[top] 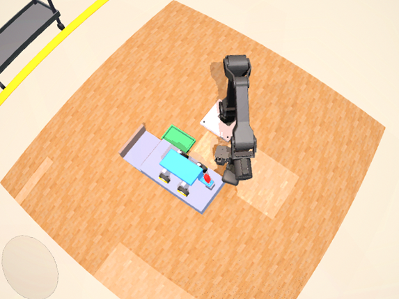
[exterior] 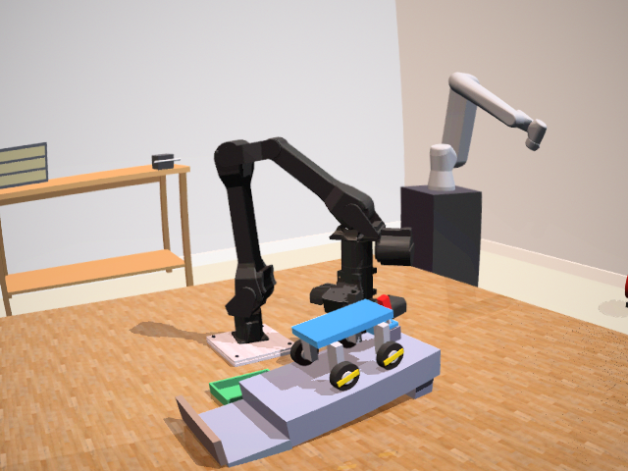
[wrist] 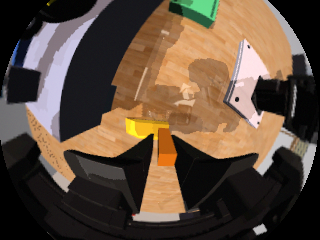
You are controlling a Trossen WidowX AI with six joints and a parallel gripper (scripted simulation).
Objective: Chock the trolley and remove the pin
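Now: the green tray 240 mm to the right of my gripper tip, 70 mm ahead of it and 40 mm below it. Also, from my gripper tip: red-headed stop pin (130 mm ahead, 100 mm above, 10 mm to the right); then grey ramp (170 mm ahead, 110 mm to the right, 20 mm above); then yellow chock (20 mm ahead, 10 mm to the left, 10 mm below).
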